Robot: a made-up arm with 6 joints. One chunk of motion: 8 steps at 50 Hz.
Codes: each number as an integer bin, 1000 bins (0 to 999) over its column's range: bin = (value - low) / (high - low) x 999, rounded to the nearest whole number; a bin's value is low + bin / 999 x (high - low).
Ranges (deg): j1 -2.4..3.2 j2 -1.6..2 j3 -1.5..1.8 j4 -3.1..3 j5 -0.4..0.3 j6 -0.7..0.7
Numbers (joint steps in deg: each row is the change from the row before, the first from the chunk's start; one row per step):
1: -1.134 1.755 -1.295 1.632 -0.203 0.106
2: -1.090 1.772 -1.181 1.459 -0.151 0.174
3: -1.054 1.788 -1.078 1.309 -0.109 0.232
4: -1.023 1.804 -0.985 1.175 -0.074 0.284
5: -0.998 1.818 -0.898 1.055 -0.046 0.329
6: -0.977 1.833 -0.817 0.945 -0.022 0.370
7: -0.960 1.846 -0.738 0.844 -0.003 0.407
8: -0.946 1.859 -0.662 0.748 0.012 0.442
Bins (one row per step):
1: 226 931 62 775 281 575
2: 234 936 97 747 355 624
3: 240 940 128 722 415 665
4: 246 945 156 700 465 702
5: 250 948 182 680 505 734
6: 254 953 207 662 539 764
7: 257 956 231 646 567 790
8: 259 960 254 630 588 815

